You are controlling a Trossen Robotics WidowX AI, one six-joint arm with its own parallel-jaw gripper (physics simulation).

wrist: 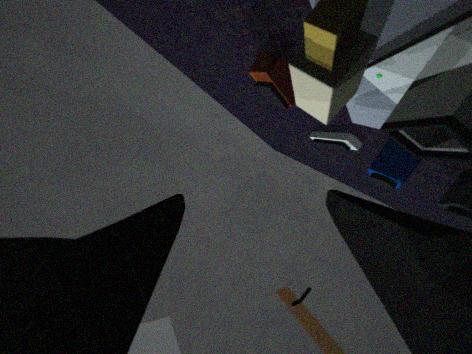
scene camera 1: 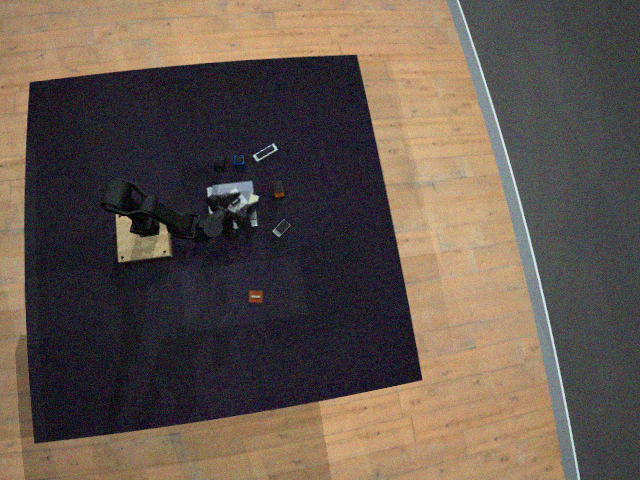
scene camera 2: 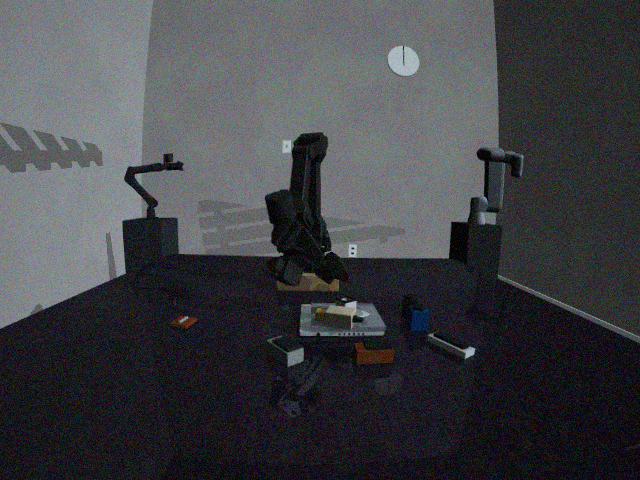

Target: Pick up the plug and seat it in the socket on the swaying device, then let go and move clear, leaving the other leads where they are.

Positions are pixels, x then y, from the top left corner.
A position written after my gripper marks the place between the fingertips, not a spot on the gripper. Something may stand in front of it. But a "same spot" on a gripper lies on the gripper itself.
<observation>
my gripper: wrist 254, 198; scene camera 1; scene camera 2
same spot on my gripper: (scene camera 1: 225, 200) = (scene camera 2: 334, 265)
</observation>
